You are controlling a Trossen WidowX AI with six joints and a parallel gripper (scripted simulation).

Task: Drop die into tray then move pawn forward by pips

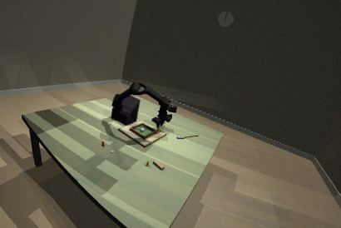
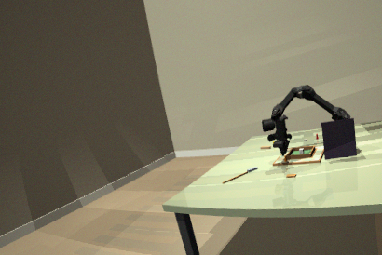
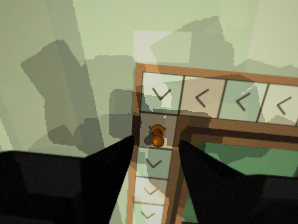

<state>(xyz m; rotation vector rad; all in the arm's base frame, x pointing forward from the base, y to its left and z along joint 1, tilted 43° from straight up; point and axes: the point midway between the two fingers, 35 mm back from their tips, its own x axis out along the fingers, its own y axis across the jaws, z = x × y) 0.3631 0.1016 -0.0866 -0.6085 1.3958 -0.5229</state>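
The orange pawn is 2 cm below my gripper tip. From my gripper tip the other things lie so: white die: 7 cm behind, 13 cm to the right, 3 cm below; then green dice tray: 7 cm behind, 11 cm to the right, 5 cm below; then brown block: 25 cm ahead, 33 cm to the right, 4 cm below.
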